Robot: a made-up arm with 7 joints. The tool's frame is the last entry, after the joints.
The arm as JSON. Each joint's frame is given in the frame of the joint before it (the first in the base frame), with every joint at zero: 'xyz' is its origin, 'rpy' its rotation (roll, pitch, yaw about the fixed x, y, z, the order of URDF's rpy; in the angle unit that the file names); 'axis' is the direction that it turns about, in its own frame. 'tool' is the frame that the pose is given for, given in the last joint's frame.
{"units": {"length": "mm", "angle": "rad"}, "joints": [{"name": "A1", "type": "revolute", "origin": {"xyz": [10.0, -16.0, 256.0], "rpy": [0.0, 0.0, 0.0]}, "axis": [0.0, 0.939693, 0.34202]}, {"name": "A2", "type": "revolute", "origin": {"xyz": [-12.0, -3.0, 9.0], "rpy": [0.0, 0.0, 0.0]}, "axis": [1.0, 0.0, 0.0]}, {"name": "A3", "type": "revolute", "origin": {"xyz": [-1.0, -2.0, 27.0], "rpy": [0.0, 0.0, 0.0]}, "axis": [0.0, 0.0, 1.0]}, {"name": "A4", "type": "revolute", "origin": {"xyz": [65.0, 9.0, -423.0], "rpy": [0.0, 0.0, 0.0]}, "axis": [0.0, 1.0, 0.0]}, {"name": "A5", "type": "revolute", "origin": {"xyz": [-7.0, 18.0, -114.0], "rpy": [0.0, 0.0, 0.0]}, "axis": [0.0, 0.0, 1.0]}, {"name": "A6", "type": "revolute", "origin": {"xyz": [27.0, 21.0, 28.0], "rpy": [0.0, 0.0, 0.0]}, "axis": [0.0, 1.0, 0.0]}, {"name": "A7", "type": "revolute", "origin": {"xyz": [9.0, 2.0, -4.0], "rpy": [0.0, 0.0, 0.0]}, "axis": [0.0, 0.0, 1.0]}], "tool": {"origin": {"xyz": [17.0, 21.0, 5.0], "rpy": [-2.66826, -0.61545, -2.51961]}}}
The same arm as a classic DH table. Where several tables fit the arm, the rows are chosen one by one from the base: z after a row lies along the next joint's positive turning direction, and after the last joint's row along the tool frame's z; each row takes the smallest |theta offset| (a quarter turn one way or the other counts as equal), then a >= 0, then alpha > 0; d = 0 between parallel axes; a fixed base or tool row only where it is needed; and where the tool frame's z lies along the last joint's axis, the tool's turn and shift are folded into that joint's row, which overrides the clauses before.
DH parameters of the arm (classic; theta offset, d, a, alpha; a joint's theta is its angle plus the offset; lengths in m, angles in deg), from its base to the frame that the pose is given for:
base (fixed): 0.00 0.2618 0.0100 -70.00
A1: -90.00 -0.0168 0.0095 -90.00
A2: 70.00 -0.0130 0.0020 90.00
A3: 90.00 -0.3960 0.0650 -90.00
A4: 0.00 0.0270 -0.0070 90.00
A5: 0.00 -0.0860 0.0270 -90.00
A6: 0.00 0.0230 0.0090 90.00
A7: -12.79 -0.0246 0.0119 136.61
tool (fixed): 122.81 -0.0353 0.0000 0.00

